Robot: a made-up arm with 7 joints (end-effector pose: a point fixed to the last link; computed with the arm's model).
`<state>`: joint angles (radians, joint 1 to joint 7).
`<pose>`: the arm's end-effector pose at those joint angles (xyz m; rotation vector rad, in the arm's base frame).
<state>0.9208 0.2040 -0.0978 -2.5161 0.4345 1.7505 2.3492</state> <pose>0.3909 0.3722 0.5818 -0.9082 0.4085 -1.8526</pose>
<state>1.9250 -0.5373 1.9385 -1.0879 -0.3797 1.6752 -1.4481</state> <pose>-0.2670 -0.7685 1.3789 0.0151 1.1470 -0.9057</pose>
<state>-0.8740 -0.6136 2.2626 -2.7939 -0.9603 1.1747 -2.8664</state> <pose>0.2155 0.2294 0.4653 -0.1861 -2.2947 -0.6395</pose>
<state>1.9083 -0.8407 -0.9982 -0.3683 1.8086 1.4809 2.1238</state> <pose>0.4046 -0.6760 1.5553 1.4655 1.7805 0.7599</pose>
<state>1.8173 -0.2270 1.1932 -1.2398 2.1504 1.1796 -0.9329</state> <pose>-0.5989 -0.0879 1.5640 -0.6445 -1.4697 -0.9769</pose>
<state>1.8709 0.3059 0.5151 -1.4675 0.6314 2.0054 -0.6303</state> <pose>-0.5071 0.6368 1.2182 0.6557 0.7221 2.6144</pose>
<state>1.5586 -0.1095 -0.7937 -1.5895 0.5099 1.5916 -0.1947</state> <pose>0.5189 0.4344 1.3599 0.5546 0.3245 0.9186</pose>
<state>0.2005 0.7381 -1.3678 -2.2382 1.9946 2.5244 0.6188</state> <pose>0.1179 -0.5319 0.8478 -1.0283 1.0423 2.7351</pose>
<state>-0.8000 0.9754 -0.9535 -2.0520 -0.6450 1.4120 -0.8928</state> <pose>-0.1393 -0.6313 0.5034 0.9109 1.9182 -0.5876</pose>
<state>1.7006 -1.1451 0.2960 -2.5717 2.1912 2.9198 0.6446</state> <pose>0.0110 0.1768 1.1064 1.3820 1.4129 -0.2972</pose>
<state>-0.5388 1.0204 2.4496 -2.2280 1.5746 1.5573 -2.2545</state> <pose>0.0699 0.4958 1.1911 -2.1579 0.3050 -1.1493</pose>
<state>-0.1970 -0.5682 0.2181 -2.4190 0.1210 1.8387 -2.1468</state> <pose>0.5048 0.0382 1.1061 -0.1552 0.1884 2.0106</pose>
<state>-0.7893 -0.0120 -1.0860 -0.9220 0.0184 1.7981 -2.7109</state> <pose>-0.1424 -0.4015 1.7053 -0.7522 0.7447 0.6172</pose>
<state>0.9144 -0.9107 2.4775 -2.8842 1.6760 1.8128 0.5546</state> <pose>-0.1832 0.2277 0.4645 -0.8603 0.1329 0.7341</pose>
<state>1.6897 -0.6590 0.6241 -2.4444 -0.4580 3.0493 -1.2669</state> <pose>-0.3861 0.1598 1.1208 0.2412 1.5611 -1.9643</pose>
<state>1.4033 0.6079 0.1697 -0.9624 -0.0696 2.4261 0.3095</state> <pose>0.0430 0.8385 1.3257 0.6859 -0.2961 1.1412</pose>
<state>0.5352 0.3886 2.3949 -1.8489 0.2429 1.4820 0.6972</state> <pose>-0.6067 0.2493 1.2750 -0.4687 0.7276 2.1240</pose>
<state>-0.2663 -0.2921 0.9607 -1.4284 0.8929 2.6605 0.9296</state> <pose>0.3020 0.3335 1.5553 1.5349 -0.2098 -0.3197</pose>
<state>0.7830 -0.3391 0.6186 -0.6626 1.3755 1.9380 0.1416</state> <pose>-0.1138 0.0498 1.8353 1.7869 0.1736 1.7216</pose>
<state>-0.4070 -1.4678 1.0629 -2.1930 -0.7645 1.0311 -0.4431</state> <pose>0.2218 0.5102 1.1136 -1.6204 0.2003 -0.4012</pose>
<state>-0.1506 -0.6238 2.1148 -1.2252 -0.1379 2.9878 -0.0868</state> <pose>-0.6111 0.4508 1.2808 0.8907 -1.3418 2.1308</pose>
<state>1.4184 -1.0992 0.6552 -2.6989 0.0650 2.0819 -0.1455</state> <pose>-0.2849 0.3159 1.0858 -0.2157 -0.5453 1.8152</pose>
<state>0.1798 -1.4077 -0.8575 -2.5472 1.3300 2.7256 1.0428</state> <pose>0.0865 -0.4460 0.9717 -2.7851 -0.1784 1.3740</pose>
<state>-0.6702 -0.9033 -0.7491 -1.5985 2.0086 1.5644 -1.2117</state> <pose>-0.3883 -0.3455 1.4642 0.2536 -2.2943 0.6678</pose>
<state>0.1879 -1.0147 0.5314 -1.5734 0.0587 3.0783 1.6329</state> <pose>-0.3599 0.2000 1.5133 2.0254 -1.0437 0.1540</pose>
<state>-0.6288 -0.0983 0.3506 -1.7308 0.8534 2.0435 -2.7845</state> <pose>0.6078 -0.2257 1.2943 -0.5539 -0.8240 1.9507</pose>
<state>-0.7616 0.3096 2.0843 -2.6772 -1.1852 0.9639 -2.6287</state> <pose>0.1318 0.4402 0.6300 0.3187 -1.7068 -1.2831</pose>
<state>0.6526 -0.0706 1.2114 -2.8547 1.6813 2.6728 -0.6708</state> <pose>0.0549 0.3532 0.6732 0.3593 0.5828 0.8712</pose>
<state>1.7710 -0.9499 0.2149 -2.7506 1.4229 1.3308 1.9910</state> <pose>-0.1696 0.3865 0.9673 -0.8153 1.1823 -0.2993</pose>
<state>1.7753 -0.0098 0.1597 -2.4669 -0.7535 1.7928 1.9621</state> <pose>-0.2543 0.5301 0.7254 -0.2933 -0.6436 0.2828</pose>
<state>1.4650 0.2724 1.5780 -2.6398 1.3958 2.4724 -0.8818</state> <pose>-0.4537 0.1569 0.6810 -0.0136 1.4325 2.3433</pose>
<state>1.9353 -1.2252 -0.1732 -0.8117 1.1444 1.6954 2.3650</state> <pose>0.3953 -0.6786 1.5001 1.0595 1.9614 0.6952</pose>
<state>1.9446 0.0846 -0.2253 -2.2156 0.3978 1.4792 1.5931</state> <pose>-0.0943 0.6689 0.7762 -0.7920 0.4526 -0.1866</pose>
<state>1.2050 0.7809 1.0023 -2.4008 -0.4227 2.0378 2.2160</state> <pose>-0.4320 0.4251 0.5683 -0.7294 0.0721 0.2665</pose>
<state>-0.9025 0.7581 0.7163 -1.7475 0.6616 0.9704 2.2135</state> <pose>0.7815 -0.1536 0.6264 -0.4534 2.0879 -1.7353</pose>
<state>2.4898 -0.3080 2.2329 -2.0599 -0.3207 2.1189 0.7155</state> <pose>0.0965 -0.7606 0.8884 -0.2622 0.4644 -2.1660</pose>
